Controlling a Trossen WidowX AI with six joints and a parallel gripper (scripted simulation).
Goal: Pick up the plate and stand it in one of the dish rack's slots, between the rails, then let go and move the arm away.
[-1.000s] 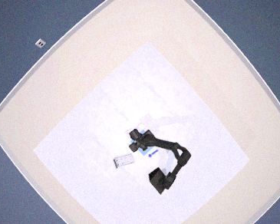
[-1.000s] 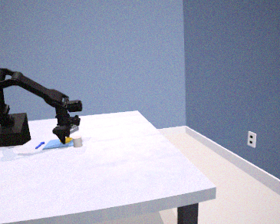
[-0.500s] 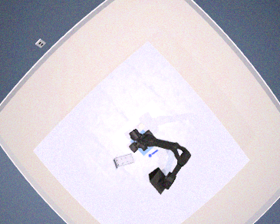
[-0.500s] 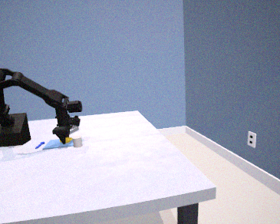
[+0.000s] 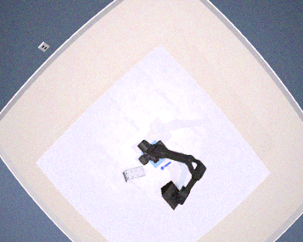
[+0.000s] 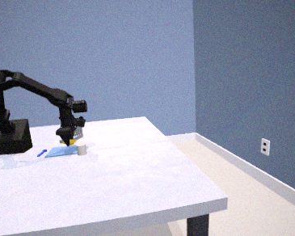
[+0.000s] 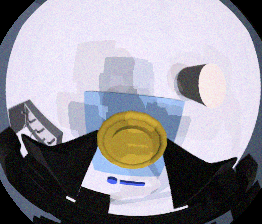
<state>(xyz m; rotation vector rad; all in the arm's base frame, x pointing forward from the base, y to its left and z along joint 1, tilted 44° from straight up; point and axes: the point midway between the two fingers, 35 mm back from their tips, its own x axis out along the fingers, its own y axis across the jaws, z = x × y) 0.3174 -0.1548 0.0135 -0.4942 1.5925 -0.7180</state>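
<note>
The dish rack is 3 cm behind my gripper tip, 20 cm to the left of it and 1 cm below it. From my gripper tip the other things lie so: blue utensil (14 cm behind, 2 cm to the left, 3 cm below); then plate (1 cm above); then pale cup (6 cm ahead, 8 cm to the right, 1 cm below).
</note>
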